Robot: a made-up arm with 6 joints.
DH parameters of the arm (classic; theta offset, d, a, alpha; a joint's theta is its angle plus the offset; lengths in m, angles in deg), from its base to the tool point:
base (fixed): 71.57 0 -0.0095 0
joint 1: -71.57 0.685 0.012 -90
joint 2: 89.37 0 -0.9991 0
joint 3: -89.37 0.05 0.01 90
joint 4: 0 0.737 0.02 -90
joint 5: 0 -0.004 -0.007 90
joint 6: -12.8 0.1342 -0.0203 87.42
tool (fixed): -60.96 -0.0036 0 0
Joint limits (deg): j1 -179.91..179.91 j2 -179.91..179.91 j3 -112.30..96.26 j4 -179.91..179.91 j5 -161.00..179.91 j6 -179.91..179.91
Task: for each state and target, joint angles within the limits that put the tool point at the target. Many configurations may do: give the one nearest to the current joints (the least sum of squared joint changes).
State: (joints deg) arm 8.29 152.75 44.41 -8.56 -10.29 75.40
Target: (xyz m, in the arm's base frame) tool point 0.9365 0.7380 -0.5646
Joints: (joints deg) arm 36.83 116.50 45.44 -9.27 -13.13 74.88
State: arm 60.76 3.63 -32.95 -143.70 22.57 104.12
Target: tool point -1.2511 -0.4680 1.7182
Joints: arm 21.75 -28.73 -46.92 -145.82 21.82 104.10
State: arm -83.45 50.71 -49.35 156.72 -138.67 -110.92
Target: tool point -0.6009 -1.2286 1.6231
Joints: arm -116.26 64.45 -30.15 156.65 -126.04 -112.19
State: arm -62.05 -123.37 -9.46 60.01 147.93 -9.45
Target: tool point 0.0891 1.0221 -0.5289
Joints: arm -87.29 -130.30 -27.14 63.77 155.53 -10.58
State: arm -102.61 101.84 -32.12 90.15 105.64 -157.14
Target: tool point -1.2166 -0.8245 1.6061
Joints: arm -154.14 66.85 -23.31 87.41 85.09 -157.51
